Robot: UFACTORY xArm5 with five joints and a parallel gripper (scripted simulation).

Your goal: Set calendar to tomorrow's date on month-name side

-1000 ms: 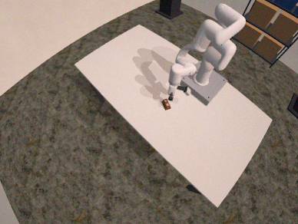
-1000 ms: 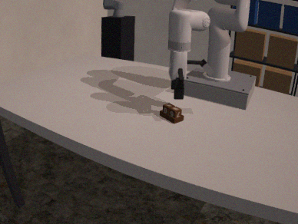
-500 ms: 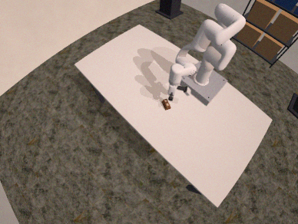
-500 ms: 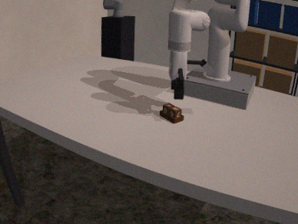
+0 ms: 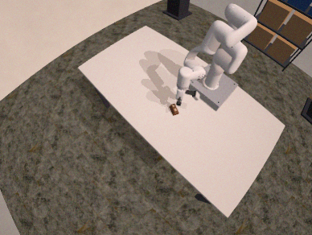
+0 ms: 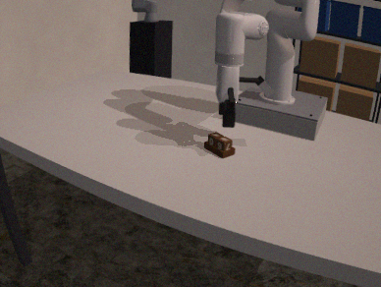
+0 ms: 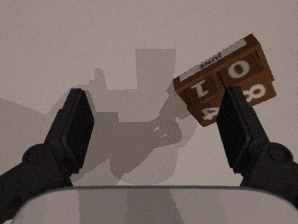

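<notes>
Right now my hand is 6 cm short of the brown wooden cube and 5 cm above it. Round my hand: tray: 6 cm below, 6 cm ahead, 1 cm to the left.
</notes>
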